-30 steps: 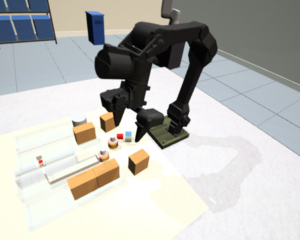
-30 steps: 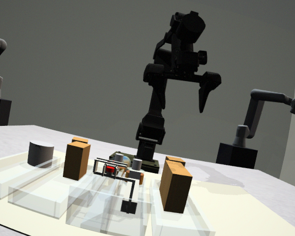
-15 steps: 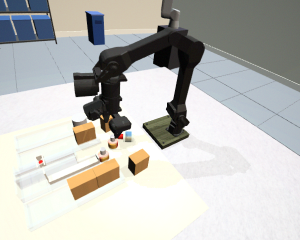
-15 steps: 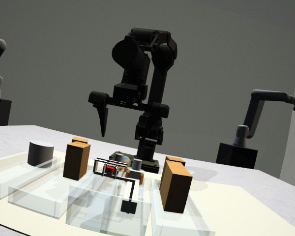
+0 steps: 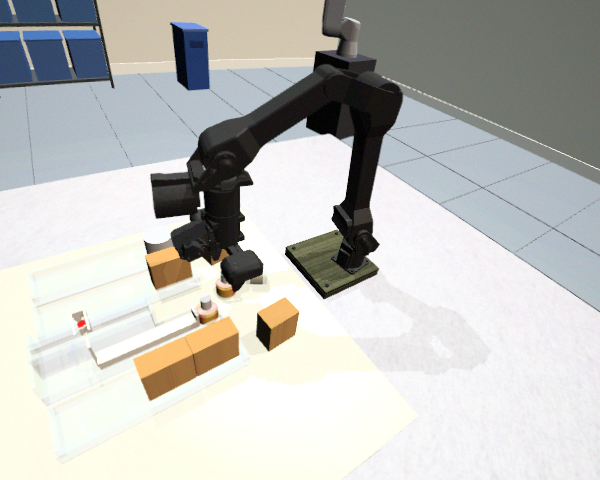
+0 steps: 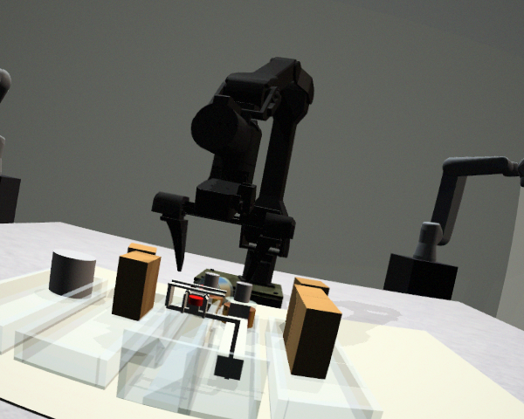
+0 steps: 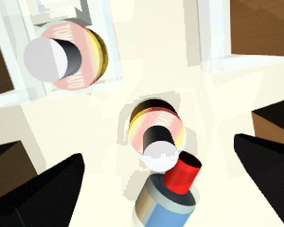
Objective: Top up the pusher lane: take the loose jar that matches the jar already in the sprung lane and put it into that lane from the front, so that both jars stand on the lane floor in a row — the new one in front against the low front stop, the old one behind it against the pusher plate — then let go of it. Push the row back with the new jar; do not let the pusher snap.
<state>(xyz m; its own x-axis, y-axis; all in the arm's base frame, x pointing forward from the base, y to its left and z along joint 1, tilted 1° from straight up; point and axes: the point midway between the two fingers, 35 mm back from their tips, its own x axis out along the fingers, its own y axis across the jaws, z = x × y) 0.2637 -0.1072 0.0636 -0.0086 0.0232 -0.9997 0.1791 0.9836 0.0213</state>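
The clear sprung lane is 210 mm ahead of my gripper tip, 10 mm to the right of it and 30 mm below it. From my gripper tip the other things lie so: grey cylinder: 50 mm ahead, 180 mm to the right, 30 mm below; then red mark: 240 mm ahead, 30 mm to the right, 20 mm above.
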